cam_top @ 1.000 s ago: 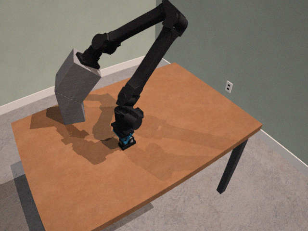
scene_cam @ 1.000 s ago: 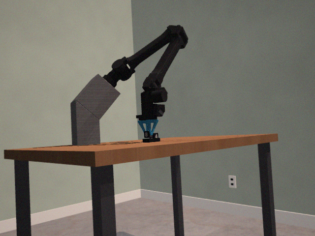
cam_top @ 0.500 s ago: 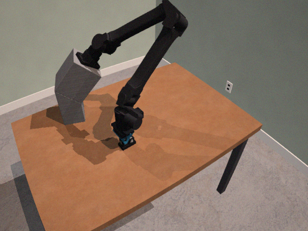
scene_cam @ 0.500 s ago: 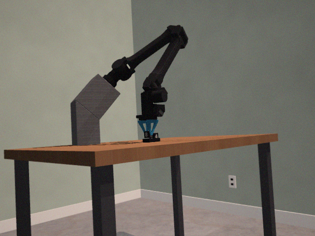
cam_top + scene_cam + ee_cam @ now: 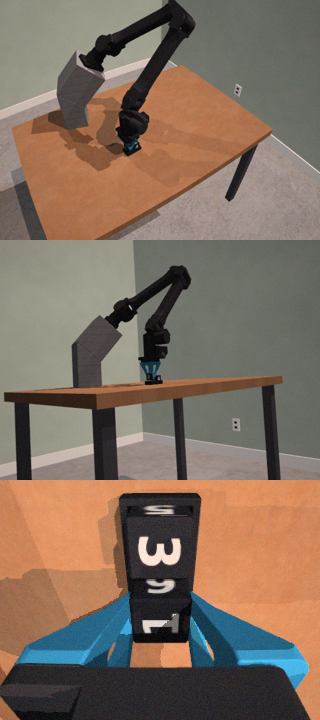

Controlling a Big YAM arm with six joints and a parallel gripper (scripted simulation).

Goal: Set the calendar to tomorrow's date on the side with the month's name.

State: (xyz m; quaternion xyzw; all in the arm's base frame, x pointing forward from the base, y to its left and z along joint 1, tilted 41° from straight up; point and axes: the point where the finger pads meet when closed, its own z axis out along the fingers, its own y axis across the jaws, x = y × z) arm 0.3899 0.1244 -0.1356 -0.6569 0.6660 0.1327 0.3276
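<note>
My gripper is now 20 mm to the right of the black tray and 30 mm above it.
</note>
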